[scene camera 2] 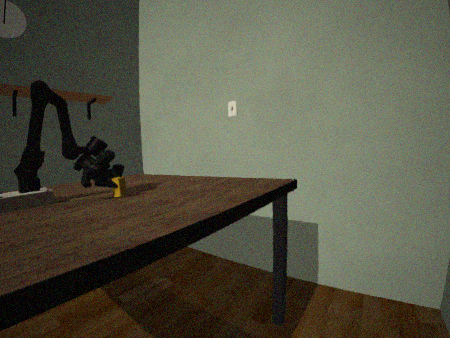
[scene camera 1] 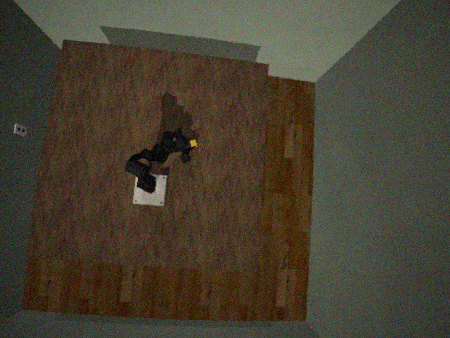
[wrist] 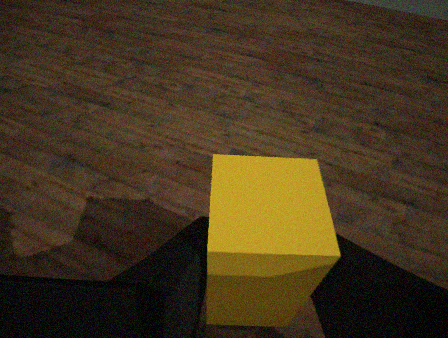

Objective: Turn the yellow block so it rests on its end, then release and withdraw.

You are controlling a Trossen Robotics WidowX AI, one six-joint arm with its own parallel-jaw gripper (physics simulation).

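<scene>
The yellow block [scene camera 1: 193, 143] [scene camera 2: 119, 188] [wrist: 272, 205] is held between the dark fingers of my gripper [scene camera 1: 191, 145] [scene camera 2: 117, 182] [wrist: 255, 230]. In the scene camera 2 view the block stands tall and close to upright, its long side running up and down. Its lower end is at or very near the table top [scene camera 1: 225, 200] [scene camera 2: 150, 215]; whether it touches cannot be told. The fingers are shut on its upper part from two sides. In the wrist view one end face and a shaded side face of the block show; the fingers partly hide its sides.
The arm's white base plate [scene camera 1: 159, 196] [scene camera 2: 30, 200] is fixed on the table behind the gripper. The table's black edge [scene camera 2: 150, 244] runs along the front in the scene camera 2 view. A wooden shelf [scene camera 2: 70, 95] hangs on the wall behind the arm.
</scene>
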